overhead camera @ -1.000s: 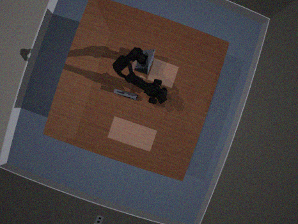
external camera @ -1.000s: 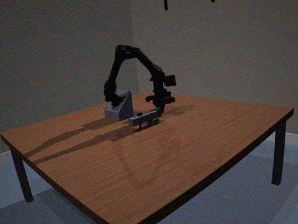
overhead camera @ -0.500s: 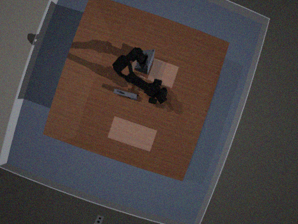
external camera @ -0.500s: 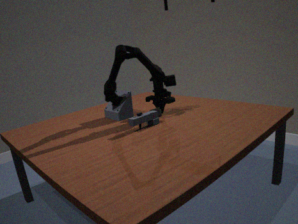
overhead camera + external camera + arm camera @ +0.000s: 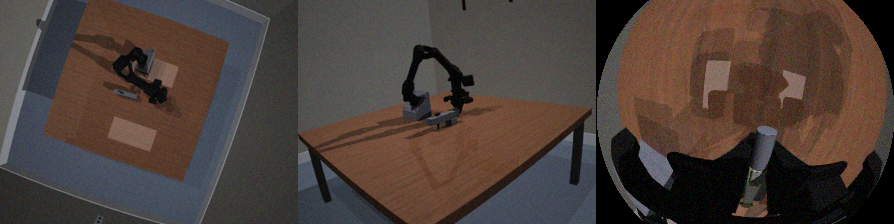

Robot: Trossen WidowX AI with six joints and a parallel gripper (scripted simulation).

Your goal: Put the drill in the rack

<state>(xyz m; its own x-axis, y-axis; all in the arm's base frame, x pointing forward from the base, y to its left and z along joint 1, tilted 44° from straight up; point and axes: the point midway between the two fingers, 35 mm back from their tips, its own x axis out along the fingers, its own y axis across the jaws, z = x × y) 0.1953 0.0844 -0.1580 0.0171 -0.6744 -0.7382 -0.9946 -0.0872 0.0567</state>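
My gripper tip is 40 mm to the left of the drill and 40 mm below it. Round my gripper tip: dark key: 100 mm ahead, 240 mm to the right, 40 mm above; then grey rack: 50 mm to the right, 10 mm above.
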